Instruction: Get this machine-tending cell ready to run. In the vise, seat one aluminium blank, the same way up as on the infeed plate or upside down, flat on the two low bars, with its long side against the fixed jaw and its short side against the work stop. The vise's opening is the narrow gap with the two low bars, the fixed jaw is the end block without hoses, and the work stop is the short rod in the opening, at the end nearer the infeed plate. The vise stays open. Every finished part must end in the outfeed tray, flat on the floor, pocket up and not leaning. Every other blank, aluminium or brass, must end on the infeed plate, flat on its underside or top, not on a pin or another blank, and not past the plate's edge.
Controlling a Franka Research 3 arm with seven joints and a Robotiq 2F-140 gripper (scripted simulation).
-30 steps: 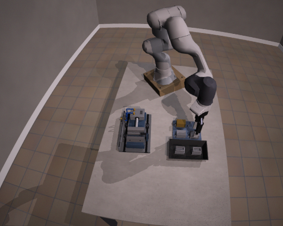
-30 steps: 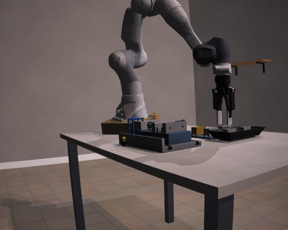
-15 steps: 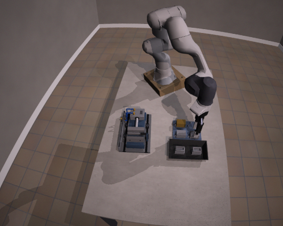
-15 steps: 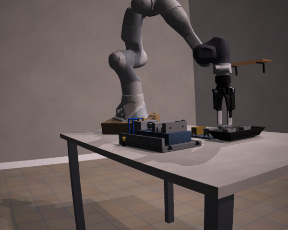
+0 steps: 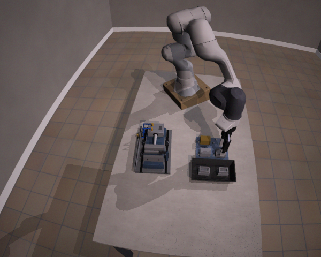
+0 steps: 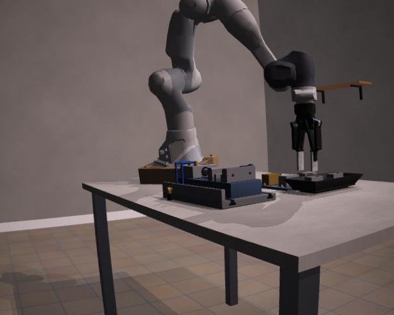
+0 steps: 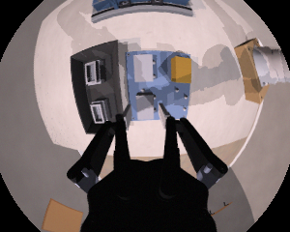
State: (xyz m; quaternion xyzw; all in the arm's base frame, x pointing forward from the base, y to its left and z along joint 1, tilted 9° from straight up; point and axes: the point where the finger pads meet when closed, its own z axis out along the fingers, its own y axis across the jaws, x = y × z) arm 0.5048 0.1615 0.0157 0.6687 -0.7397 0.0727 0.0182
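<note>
Right now my hand is 100 mm past the brass blank, 80 mm to the left of it and 60 mm above it. The rest, counted from my hand: dark rail (50 mm behind, 460 mm to the right, 50 mm below).
</note>
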